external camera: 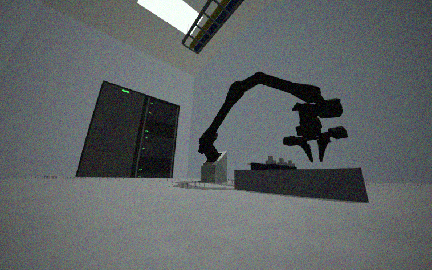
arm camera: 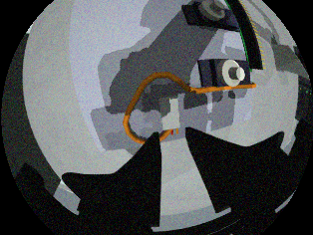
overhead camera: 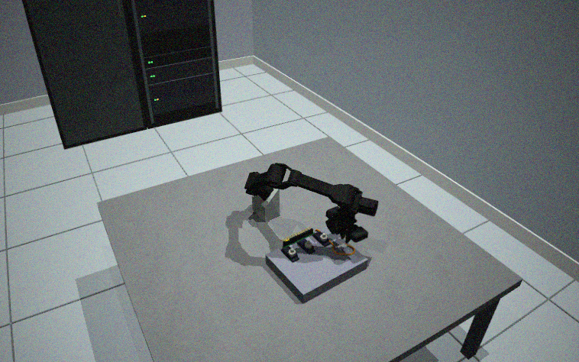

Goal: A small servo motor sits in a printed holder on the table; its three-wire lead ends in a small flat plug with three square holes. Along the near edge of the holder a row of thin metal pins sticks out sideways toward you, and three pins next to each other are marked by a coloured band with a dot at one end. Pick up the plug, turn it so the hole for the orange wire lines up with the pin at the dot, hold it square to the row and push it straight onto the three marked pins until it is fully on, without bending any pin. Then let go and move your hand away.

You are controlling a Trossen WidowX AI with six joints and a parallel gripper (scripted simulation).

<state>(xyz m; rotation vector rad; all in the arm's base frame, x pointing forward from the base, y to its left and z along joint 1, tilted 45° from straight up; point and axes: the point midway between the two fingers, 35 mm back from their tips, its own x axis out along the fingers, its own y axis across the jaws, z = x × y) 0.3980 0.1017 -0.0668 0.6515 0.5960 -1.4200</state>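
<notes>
My gripper tip is now 130 mm to the left of the pin header strip, 130 mm past it and 20 mm above it. Also, from my gripper tip: grey printed holder 120 mm to the right, 60 mm below, 30 mm ahead.
</notes>
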